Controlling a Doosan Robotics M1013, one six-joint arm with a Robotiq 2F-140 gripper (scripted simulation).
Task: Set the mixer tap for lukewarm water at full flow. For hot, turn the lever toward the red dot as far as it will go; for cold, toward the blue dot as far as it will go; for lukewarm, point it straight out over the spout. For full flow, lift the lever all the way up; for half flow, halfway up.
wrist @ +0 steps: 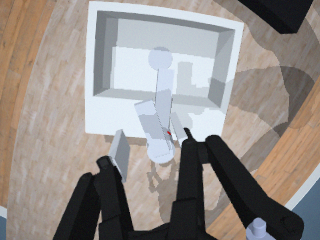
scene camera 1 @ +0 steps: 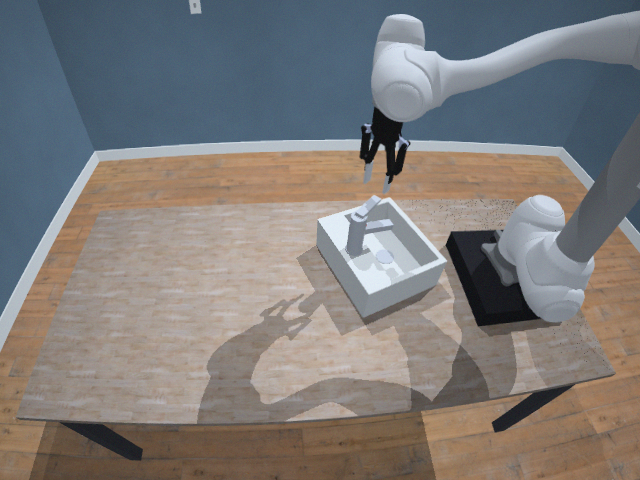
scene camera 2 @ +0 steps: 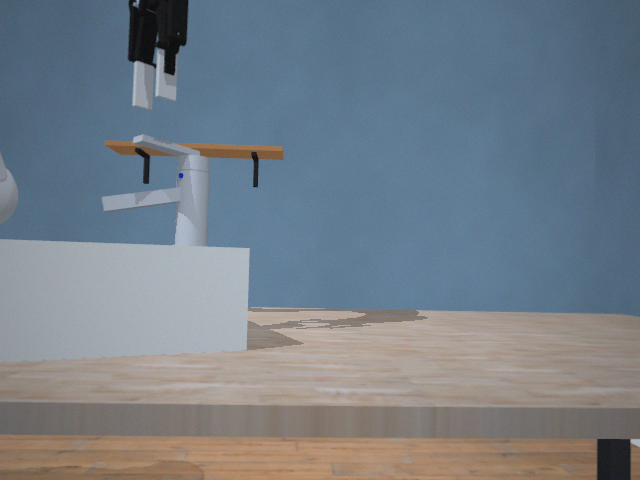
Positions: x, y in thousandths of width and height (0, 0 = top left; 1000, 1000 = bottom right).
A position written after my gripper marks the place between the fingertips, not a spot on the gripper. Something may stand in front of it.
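My gripper (scene camera 2: 240, 216) (scene camera 1: 588, 389) (wrist: 467, 548) is visible from scene camera 2, scene camera 1 and the wrist view. Those same views give me a mixer tap (scene camera 2: 299, 407) (scene camera 1: 555, 499) (wrist: 514, 360), and they show a white basin (scene camera 2: 115, 626) (scene camera 1: 576, 589) (wrist: 386, 219) as well.
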